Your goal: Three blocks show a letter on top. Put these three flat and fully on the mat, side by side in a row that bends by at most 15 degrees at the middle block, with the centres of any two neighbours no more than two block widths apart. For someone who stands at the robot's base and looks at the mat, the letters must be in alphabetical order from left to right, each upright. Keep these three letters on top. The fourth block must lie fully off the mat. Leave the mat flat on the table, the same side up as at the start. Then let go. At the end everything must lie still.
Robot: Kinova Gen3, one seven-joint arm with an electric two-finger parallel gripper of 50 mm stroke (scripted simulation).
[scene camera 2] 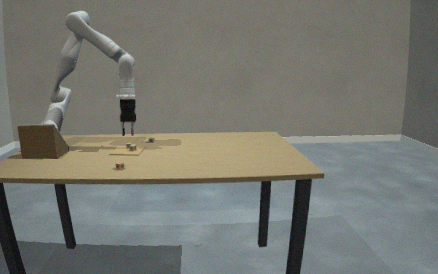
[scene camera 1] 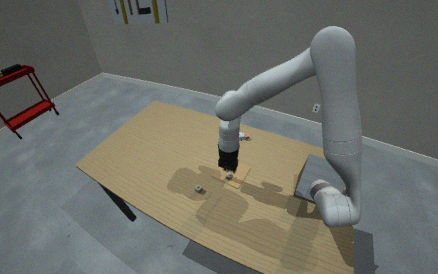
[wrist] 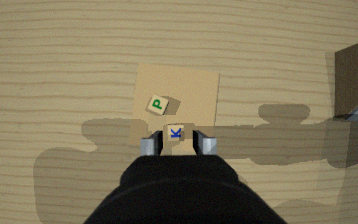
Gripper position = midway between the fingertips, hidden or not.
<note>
In view: my gripper (wrist: 177,139) and a tan mat (wrist: 192,94).
</note>
